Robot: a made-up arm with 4 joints.
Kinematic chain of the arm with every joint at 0, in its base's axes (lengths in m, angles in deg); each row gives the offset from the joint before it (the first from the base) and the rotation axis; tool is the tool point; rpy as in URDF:
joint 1: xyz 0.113 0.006 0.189 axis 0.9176 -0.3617 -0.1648
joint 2: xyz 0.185 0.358 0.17 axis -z
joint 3: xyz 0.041 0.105 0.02 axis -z
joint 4: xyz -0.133 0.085 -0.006 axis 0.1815 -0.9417 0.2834
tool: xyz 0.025 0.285 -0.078 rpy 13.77 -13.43 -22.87
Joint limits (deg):
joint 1: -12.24..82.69
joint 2: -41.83..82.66
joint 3: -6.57..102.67
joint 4: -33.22..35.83
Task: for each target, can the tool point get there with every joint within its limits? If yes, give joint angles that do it. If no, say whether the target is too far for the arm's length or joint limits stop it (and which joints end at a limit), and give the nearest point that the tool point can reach.
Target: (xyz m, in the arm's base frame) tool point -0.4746 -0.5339 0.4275
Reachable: no: joint limits stop it (at a limit: joint 1, joint 2, joint 3, joint 4) | nearest point -0.2305 0.1284 0.7583 | short by 0.780 m
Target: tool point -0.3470 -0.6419 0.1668
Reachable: no: joint limits stop it (at a limit: joint 1, joint 2, joint 3, joint 4) | nearest point 0.3793 -0.3111 0.2423 | short by 0.802 m
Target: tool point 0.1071 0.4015 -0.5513
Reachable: no: joint limits stop it (at a limit: joint 1, joint 3, joint 4) | nearest point 0.0085 0.7370 0.1161 | short by 0.753 m
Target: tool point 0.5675 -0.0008 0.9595
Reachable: yes | joints 66.40 36.69 34.39 22.57
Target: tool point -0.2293 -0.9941 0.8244
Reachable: no: too far | nearest point 0.4899 -0.2618 0.8823 | short by 1.028 m
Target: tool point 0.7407 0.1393 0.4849
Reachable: yes | joints 26.60 43.90 83.24 -4.73
